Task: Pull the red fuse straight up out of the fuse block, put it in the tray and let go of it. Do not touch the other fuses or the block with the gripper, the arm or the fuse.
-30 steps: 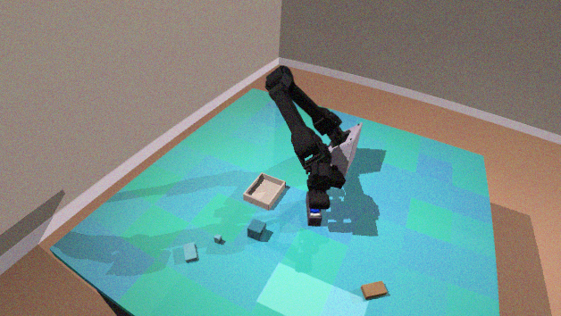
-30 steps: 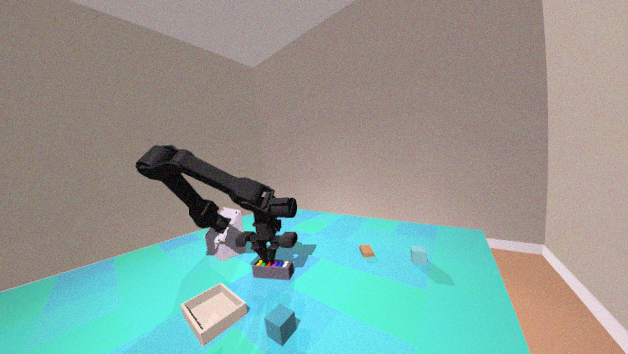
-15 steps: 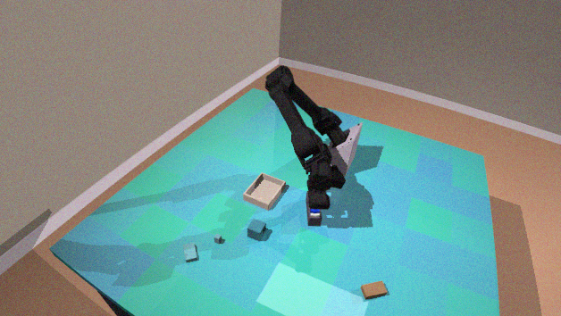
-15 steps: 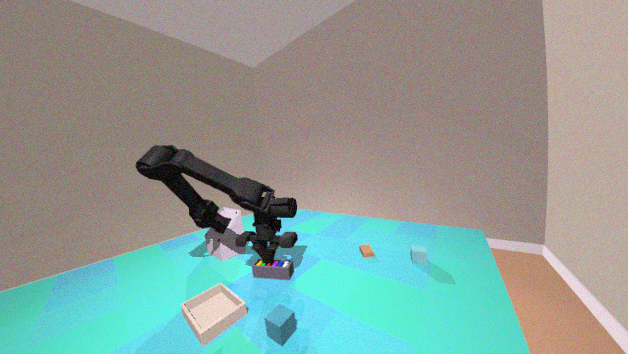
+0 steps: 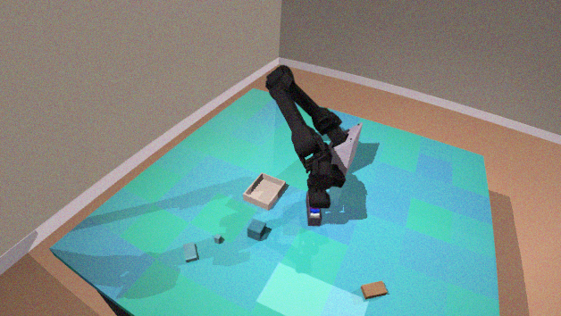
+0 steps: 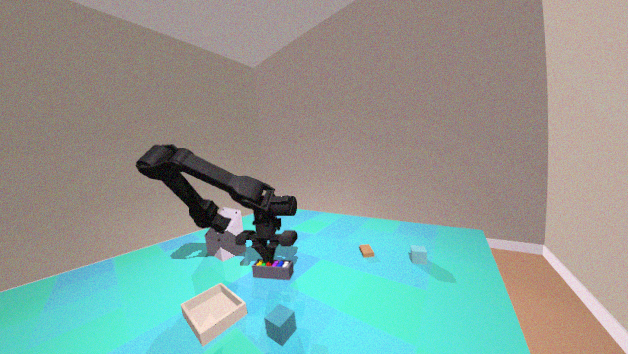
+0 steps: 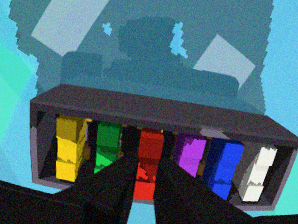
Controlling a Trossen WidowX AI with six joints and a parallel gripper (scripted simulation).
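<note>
Now: the green fuse 20 mm behind my gripper tip, 10 mm to the right of it and 10 mm below it. Round my gripper tip: beige tray (180 mm to the right, 40 mm below); then red fuse (10 mm below); then purple fuse (20 mm ahead, 10 mm to the left, 10 mm below).
</note>
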